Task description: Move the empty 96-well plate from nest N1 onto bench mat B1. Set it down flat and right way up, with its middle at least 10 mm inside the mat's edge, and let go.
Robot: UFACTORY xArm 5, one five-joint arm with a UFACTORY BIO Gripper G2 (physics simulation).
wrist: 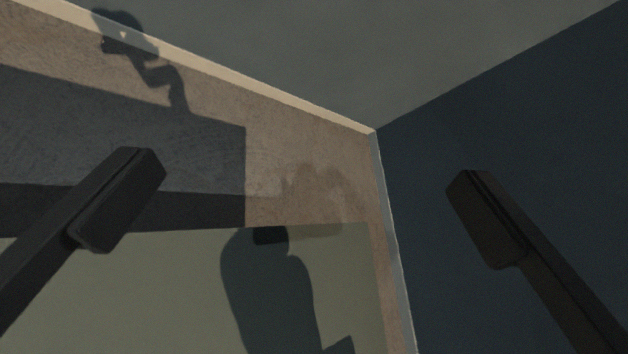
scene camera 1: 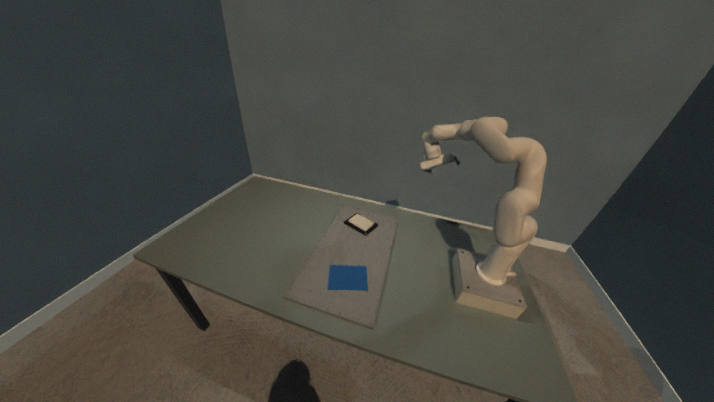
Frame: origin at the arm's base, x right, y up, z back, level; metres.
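Seen in the pictures: hand, tool point: (wrist: 311, 205) (scene camera 1: 443, 167); arm's base, link origin: (scene camera 1: 490, 273).
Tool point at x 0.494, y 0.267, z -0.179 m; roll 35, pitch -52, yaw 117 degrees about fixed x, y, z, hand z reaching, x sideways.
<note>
Pixels of each thing's top centre, then the offset from my tool point to it. "*": a spot on its surface instead. Level surfaces: height alone.
- 96-well plate, top centre: (scene camera 1: 361, 221) dx -0.182, dy -0.313, dz -0.423 m
- black nest, surface spot: (scene camera 1: 369, 232) * dx -0.251, dy -0.331, dz -0.369 m
- blue rectangle, surface spot: (scene camera 1: 348, 278) * dx -0.564, dy -0.337, dz -0.441 m
- grey board, surface height: dy -0.339 m
- green table, surface height: dy -0.352 m
The 96-well plate (scene camera 1: 362, 222) is pale and sits flat in the black nest (scene camera 1: 369, 232) toward the back of the grey board. Bench mat B1 is the blue rectangle (scene camera 1: 348, 278) nearer the front of the same board, with nothing on it. My gripper (scene camera 1: 443, 166) (wrist: 302, 210) is open and empty. It hangs high above the table, to the right of the plate and nest in the scene view, well apart from them. In the wrist view its two dark fingers stand wide apart. The plate, nest and mat do not show in the wrist view.
The grey board (scene camera 1: 320, 260) lies on the green table (scene camera 1: 215, 235). The arm's base (scene camera 1: 487, 297) stands on the right part of the table. Walls rise behind and at the sides. The wrist view shows a table edge, floor, walls and the arm's shadow.
</note>
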